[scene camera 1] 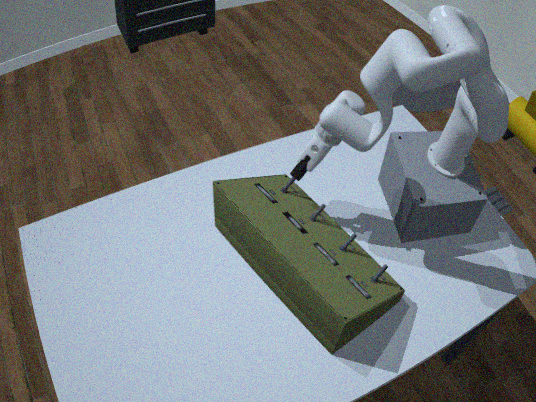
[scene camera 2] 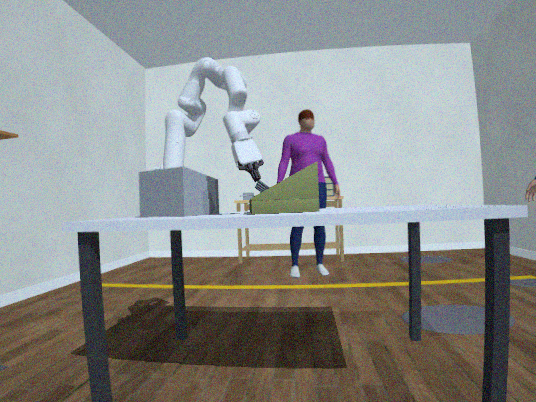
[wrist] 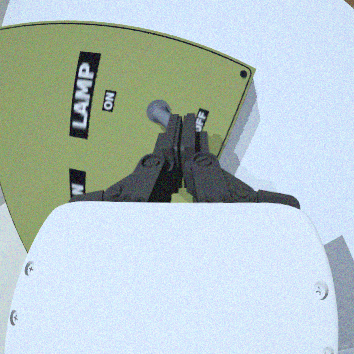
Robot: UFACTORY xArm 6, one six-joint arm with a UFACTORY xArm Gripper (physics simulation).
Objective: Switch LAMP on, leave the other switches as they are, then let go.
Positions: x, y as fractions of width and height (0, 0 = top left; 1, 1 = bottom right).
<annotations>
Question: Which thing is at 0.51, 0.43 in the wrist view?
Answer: My gripper.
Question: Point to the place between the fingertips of my gripper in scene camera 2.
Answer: At 0.48, 0.45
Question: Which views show my gripper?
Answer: Scene camera 1, scene camera 2 and the wrist view: all of them.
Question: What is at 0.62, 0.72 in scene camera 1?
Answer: A sloped switch panel.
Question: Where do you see a sloped switch panel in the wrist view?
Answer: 0.24, 0.26
</annotations>
